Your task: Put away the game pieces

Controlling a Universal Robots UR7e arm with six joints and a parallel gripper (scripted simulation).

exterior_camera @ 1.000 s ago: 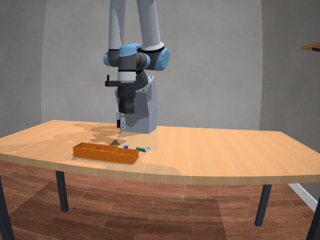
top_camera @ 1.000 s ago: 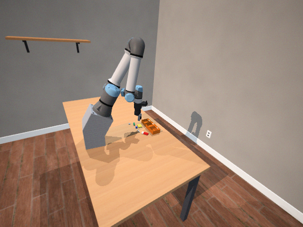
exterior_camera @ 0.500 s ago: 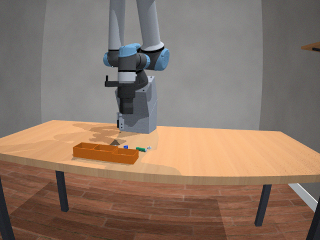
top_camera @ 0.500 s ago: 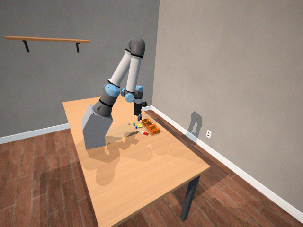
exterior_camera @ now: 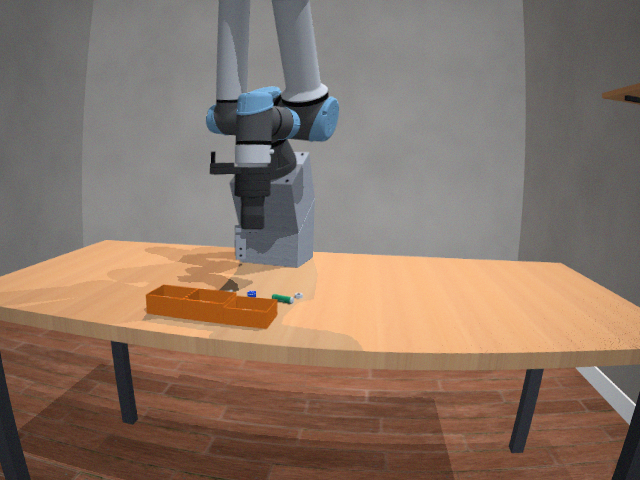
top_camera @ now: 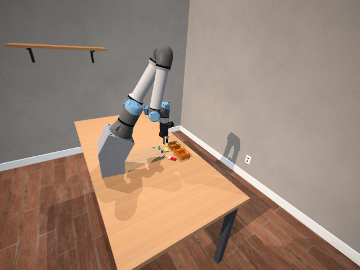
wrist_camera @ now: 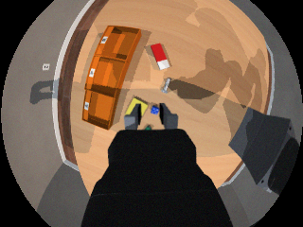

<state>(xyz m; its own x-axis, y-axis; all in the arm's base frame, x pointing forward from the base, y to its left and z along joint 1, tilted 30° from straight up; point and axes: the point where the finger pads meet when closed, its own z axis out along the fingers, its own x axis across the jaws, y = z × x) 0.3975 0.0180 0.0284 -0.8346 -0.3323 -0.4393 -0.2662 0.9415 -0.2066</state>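
The blue piece lies 20 mm behind my hand, 20 mm to the left of it and 100 mm below it. Also, from my hand: yellow block: 20 mm ahead, 30 mm to the left, 110 mm below; green cylinder: 10 mm behind, 90 mm to the left, 100 mm below; metal bolt: 30 mm behind, 40 mm to the right, 110 mm below.
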